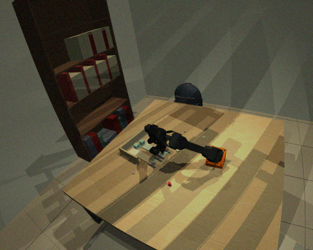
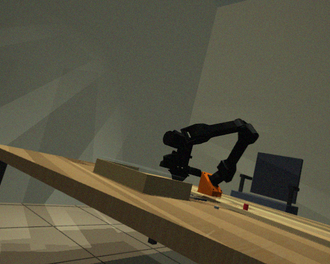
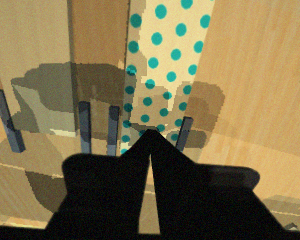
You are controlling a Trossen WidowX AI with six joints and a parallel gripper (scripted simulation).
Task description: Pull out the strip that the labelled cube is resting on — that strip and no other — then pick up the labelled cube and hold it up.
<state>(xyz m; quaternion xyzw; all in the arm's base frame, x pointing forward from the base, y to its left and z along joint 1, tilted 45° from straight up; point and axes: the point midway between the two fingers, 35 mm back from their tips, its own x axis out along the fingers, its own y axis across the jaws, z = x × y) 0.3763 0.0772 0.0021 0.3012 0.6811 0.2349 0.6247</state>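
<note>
The plain strip lies 12 cm ahead of my gripper tip and 8 cm to the left of it. The rest, counted from my gripper tip: small red cube 22 cm to the left, 18 cm behind, 1 cm above.
</note>
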